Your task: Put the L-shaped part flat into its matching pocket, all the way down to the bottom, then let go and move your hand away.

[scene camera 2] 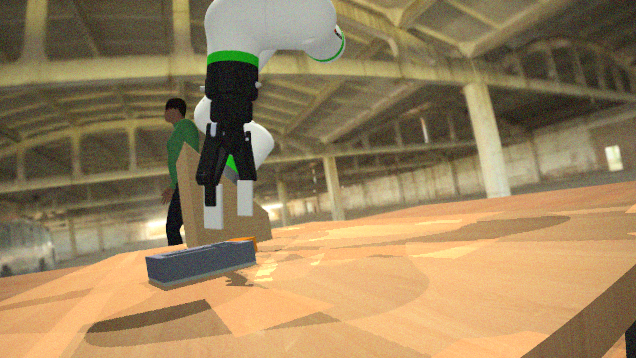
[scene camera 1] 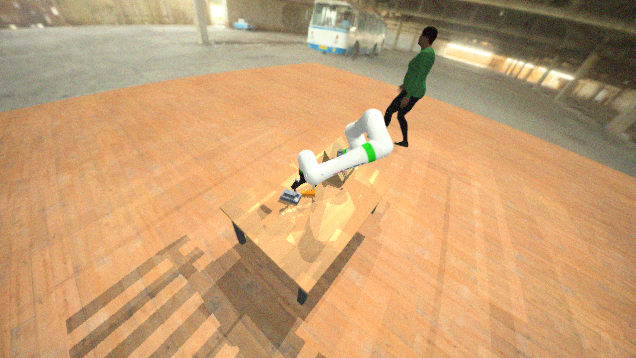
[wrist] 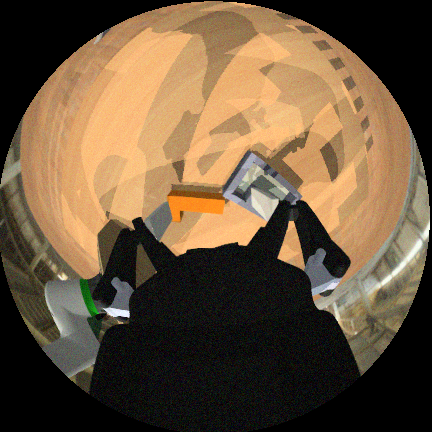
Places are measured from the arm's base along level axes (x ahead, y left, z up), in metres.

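Pixels of known places: gripper, between the fingertips: [scene camera 2: 231, 221] [scene camera 1: 304, 191] [wrist: 210, 202].
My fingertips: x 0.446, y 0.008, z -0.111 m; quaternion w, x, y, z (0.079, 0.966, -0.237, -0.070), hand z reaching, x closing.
Behind a point stands the place of what it marks.
The orange L-shaped part [scene camera 1: 308, 193] {x 0.409, y 0.016, z -0.155 m} [scene camera 2: 248, 241] [wrist: 200, 203] {x 0.416, y 0.002, z -0.150 m} lies on the table beside the pocket block, outside it. In the wrist view its short leg points toward the hand, at the left end. The grey-blue block [scene camera 1: 285, 199] {x 0.580, y -0.054, z -0.159 m} [scene camera 2: 200, 262] {x 0.577, y -0.048, z -0.159 m} [wrist: 240, 172] {x 0.508, y 0.012, z -0.144 m} stands close to its right in that view, turned at an angle, with a recess in its top. The right finger pad hides part of the recess. My gripper [scene camera 1: 305, 189] {x 0.446, y 0.008, z -0.111 m} [scene camera 2: 229, 207] {x 0.446, y 0.008, z -0.111 m} [wrist: 210, 202] {x 0.446, y 0.008, z -0.111 m} is wide open and empty, pointing down above the part and the block, its pads clear of the table.
A wooden table [scene camera 1: 280, 237] {x 0.799, y 0.159, z -0.180 m} [scene camera 2: 400, 300] {x 0.838, y 0.089, z -0.180 m} carries everything. A brown angular panel [scene camera 2: 192, 200] {x 0.178, y -0.071, z -0.045 m} [wrist: 111, 245] {x 0.150, y 0.073, z -0.106 m} stands behind the part, near the arm's base. A person in a green top [scene camera 1: 420, 72] [scene camera 2: 184, 142] is on the floor beyond the arm.
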